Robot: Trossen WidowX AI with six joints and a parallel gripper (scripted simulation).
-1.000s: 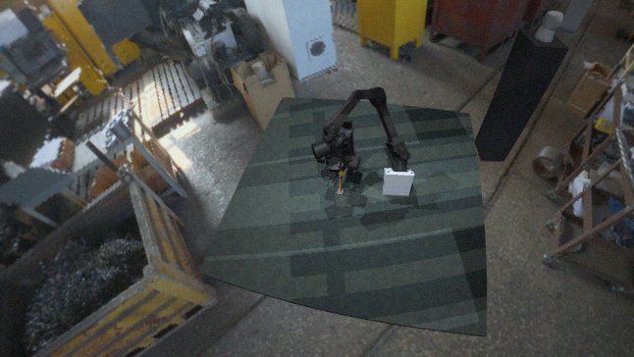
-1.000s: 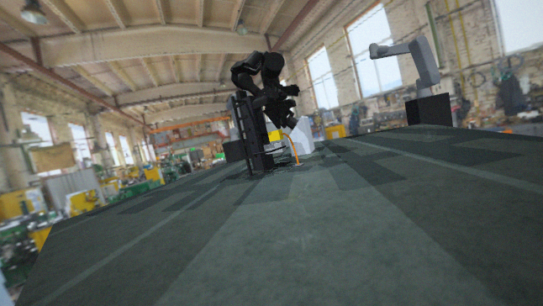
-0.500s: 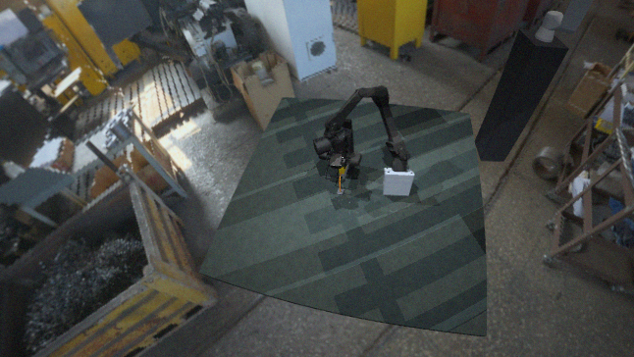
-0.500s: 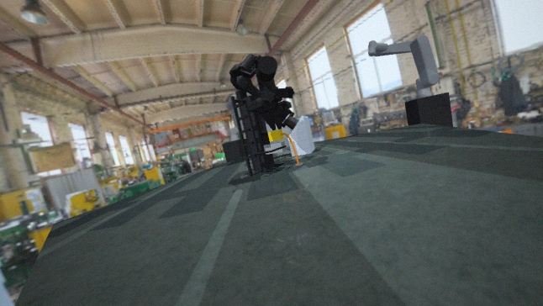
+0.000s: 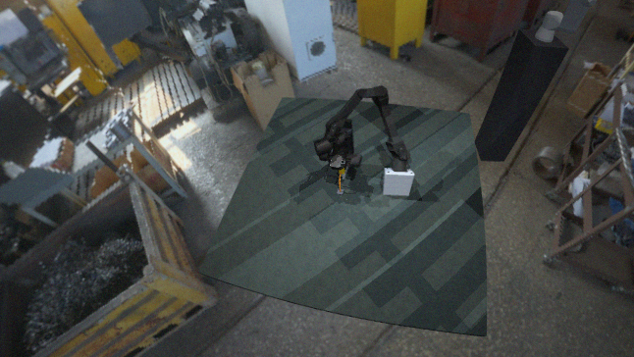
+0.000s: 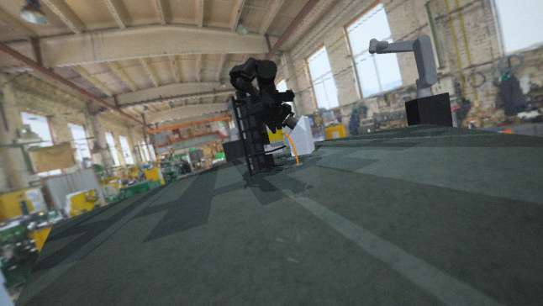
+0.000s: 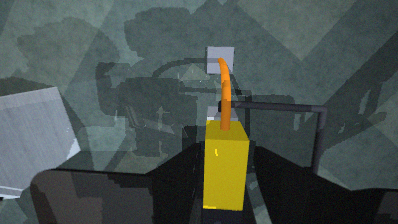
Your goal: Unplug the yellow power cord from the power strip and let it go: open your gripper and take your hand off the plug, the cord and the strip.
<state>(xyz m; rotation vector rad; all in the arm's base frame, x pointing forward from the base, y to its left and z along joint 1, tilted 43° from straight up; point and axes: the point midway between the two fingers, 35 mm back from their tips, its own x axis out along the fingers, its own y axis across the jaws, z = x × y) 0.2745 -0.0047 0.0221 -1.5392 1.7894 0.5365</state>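
My gripper tip is 3 cm to the left of the yellow plug.
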